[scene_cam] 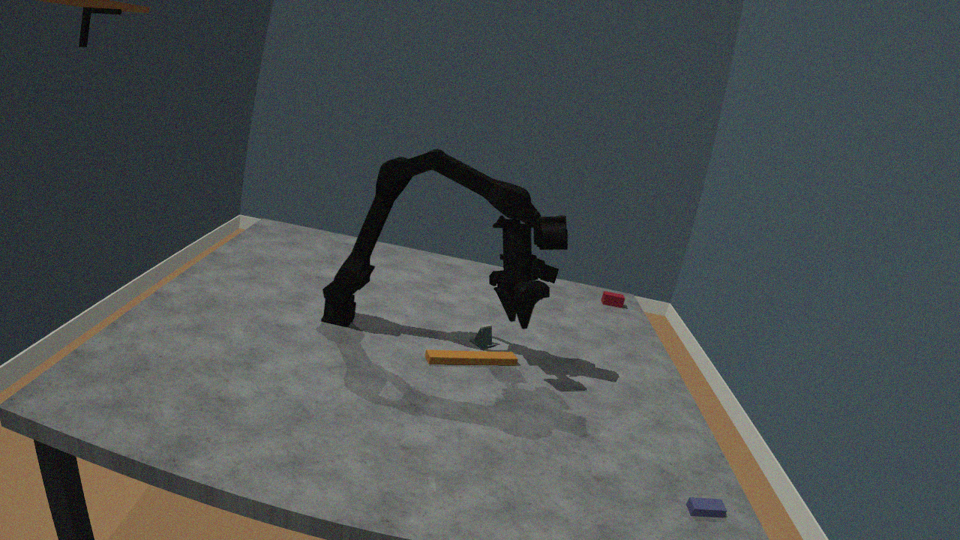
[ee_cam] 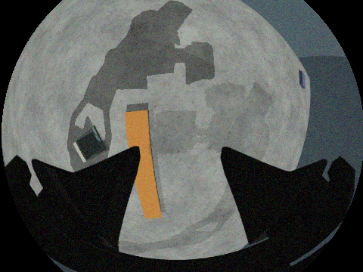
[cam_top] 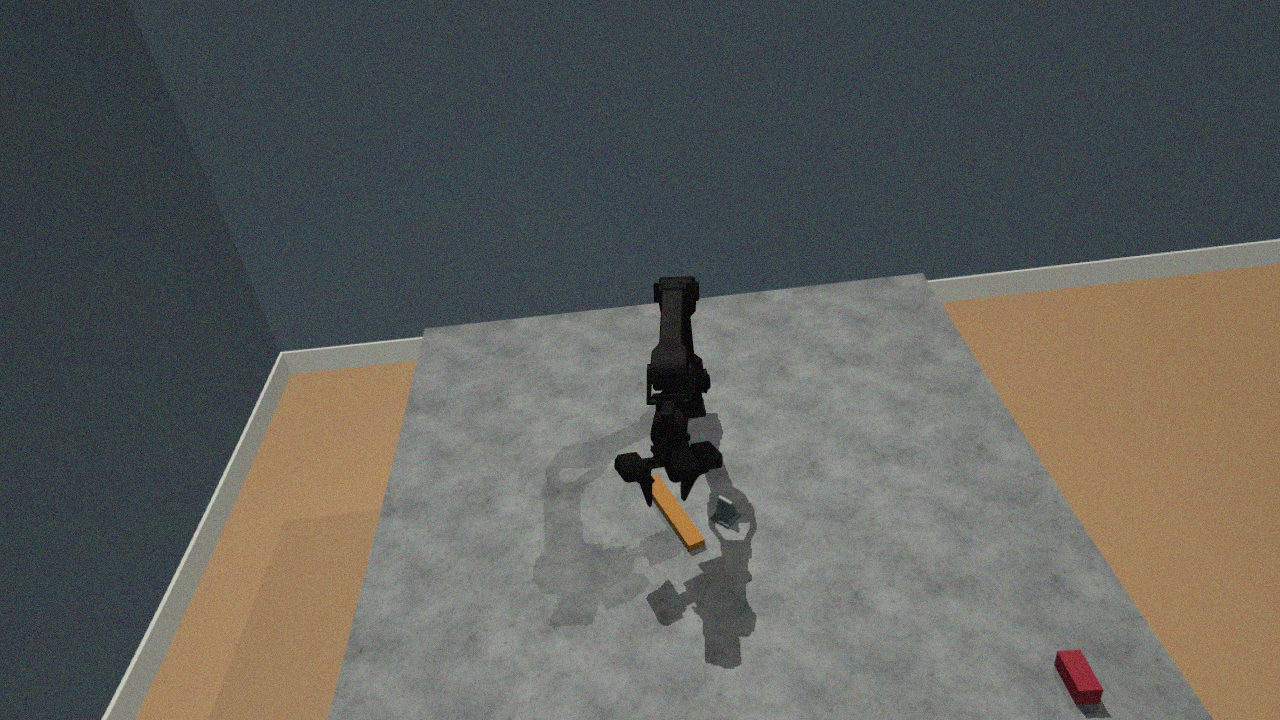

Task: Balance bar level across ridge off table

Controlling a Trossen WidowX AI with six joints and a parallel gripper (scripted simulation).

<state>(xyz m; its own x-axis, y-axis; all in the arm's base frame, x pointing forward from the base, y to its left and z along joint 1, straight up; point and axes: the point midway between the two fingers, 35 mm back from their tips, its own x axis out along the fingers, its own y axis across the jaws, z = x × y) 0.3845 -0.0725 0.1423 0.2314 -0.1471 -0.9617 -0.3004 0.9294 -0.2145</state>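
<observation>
Now: the orange bar 80 mm behind my gripper tip, 10 mm to the left of it and 100 mm below it. The rest, counted from my gripper tip: red block 350 mm ahead, 580 mm to the left, 90 mm below; then blue-grey block 350 mm ahead, 420 mm to the right, 100 mm below.
</observation>
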